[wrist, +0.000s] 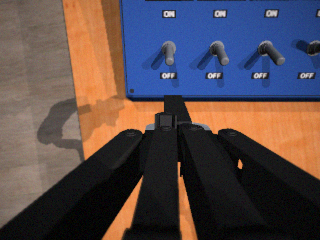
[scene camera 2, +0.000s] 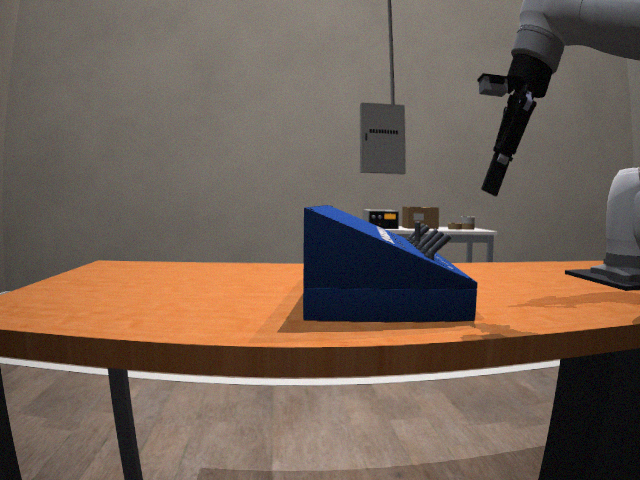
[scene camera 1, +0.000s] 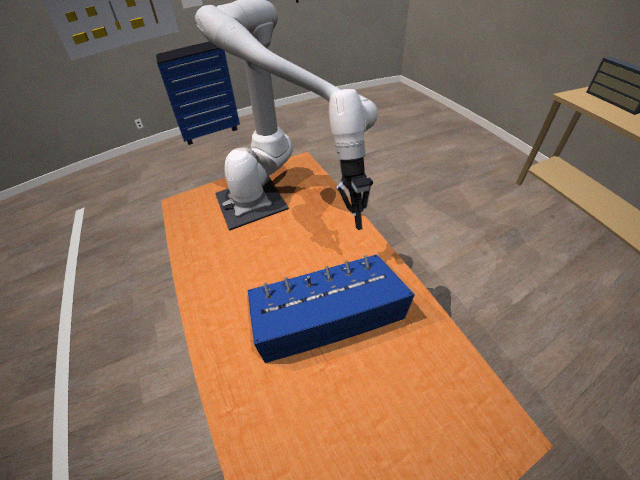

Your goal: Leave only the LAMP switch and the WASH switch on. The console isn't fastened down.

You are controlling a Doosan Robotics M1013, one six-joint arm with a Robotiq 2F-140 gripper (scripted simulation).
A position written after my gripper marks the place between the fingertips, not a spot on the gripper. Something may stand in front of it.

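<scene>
There's a blue sloped console (scene camera 2: 350,273) here, and I can see the blue sloped console (wrist: 217,58) and again the blue sloped console (scene camera 1: 340,302). You'd also see my gripper (scene camera 2: 488,192), then there's my gripper (wrist: 172,109) and also my gripper (scene camera 1: 359,228).
</scene>
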